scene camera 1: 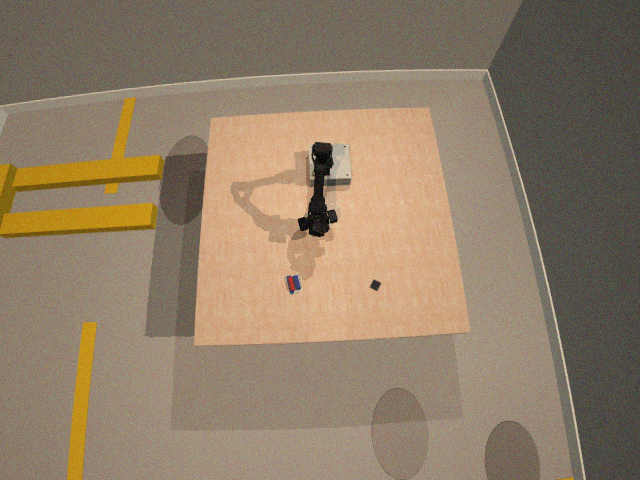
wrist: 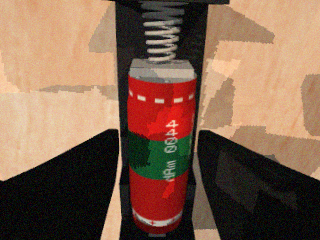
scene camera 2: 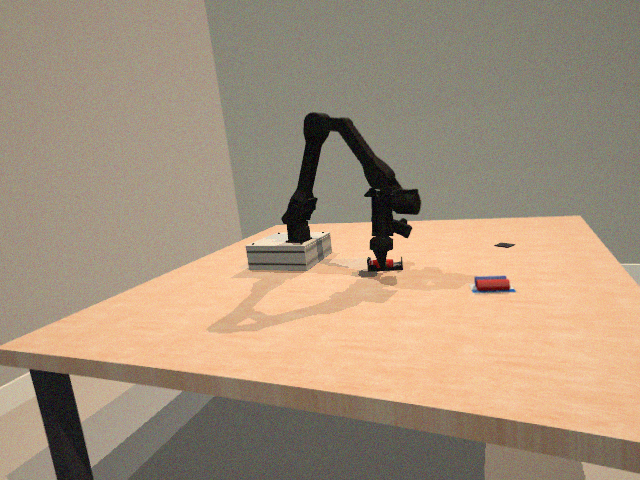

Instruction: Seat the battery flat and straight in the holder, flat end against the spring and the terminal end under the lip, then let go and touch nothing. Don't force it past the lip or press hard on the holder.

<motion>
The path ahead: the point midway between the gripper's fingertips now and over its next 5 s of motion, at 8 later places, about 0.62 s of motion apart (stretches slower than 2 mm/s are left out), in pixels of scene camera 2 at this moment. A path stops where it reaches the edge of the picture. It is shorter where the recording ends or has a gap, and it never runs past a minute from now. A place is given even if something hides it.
My gripper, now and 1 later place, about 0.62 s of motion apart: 382,266; 380,252
</motion>
